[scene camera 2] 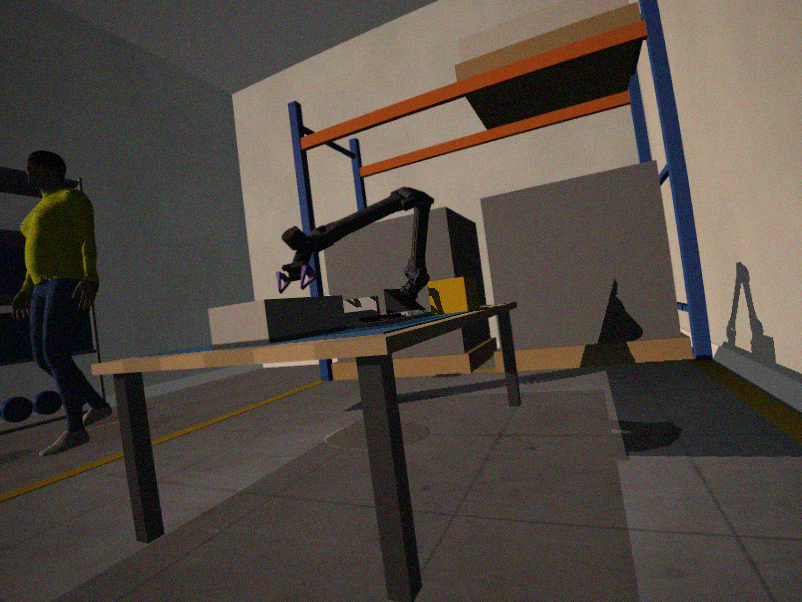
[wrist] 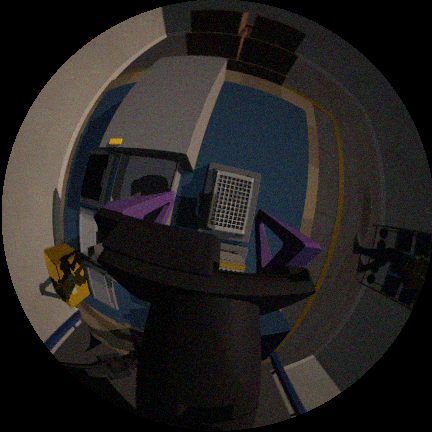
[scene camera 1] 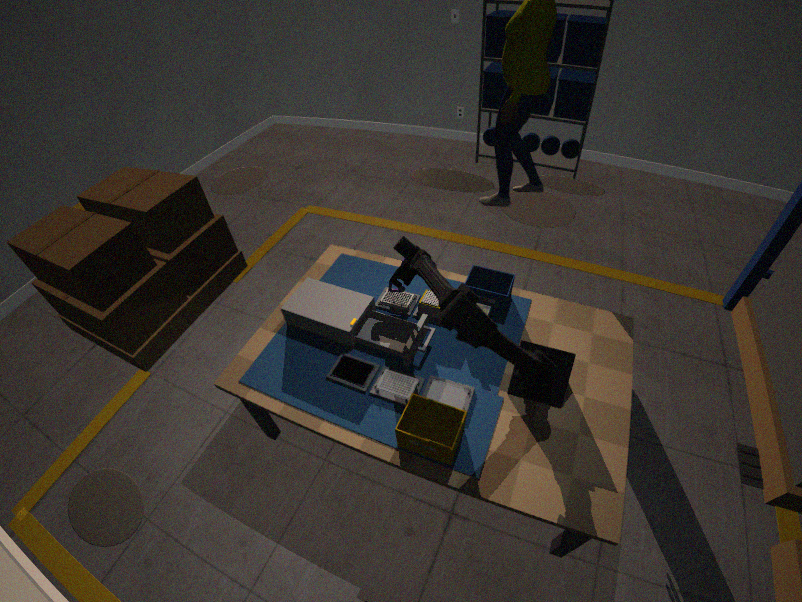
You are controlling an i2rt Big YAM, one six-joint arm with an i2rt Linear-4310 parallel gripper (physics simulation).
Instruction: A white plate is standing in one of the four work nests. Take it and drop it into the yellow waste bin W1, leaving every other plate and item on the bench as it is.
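Frame: origin at the arm's base, x ahead, y left, z up, level; millimetres.
Seen in the pictures: gripper, fingertip midpoint: [scene camera 2: 290, 290] [wrist: 216, 204] [scene camera 1: 394, 282]; arm's base, origin of the base link: [scene camera 2: 404, 299] [scene camera 1: 540, 369].
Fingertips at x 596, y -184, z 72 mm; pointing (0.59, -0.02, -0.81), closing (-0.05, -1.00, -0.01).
Observation:
Offsets run from my fingertips to a thing's top centre. "*": to the spot under its first point.
A white plate with a grid of wells {* dx +12, dy -35, dz -124 mm} [scene camera 1: 397, 298] [wrist: 232, 202] lies flat in a grey nest {* dx +58, dy -95, dz -135 mm} [wrist: 257, 187] beside the grey box. My gripper [scene camera 1: 395, 285] [scene camera 2: 294, 287] [wrist: 216, 204] is open and empty, with purple fingers, above this plate; in the wrist view the plate shows between the fingers, nearer the right one. Another white plate {dx -137, dy +353, dz -121 mm} [scene camera 1: 396, 384] lies in the front row, between a dark-centred nest {* dx +30, dy +356, dz -123 mm} [scene camera 1: 353, 371] [wrist: 95, 176] and a pale plate or tray {dx -313, dy +336, dz -128 mm} [scene camera 1: 449, 391] [wrist: 102, 287]. The yellow bin {dx -308, dy +495, dz -27 mm} [scene camera 1: 424, 447] [scene camera 2: 454, 294] [wrist: 68, 277] stands at the front edge of the blue mat.
A yellow-and-white plate {dx -161, dy -31, dz -71 mm} [scene camera 1: 428, 298] [wrist: 232, 266] lies beside the plate under my gripper, partly hidden by the arm. The grey box {dx +239, dy +140, dz -41 mm} [scene camera 1: 330, 303] [scene camera 2: 239, 324] [wrist: 165, 105] has an open tray reaching out between the rows. A dark blue bin {dx -344, dy -156, dz -27 mm} [scene camera 1: 490, 283] [wrist: 275, 332] stands at the back.

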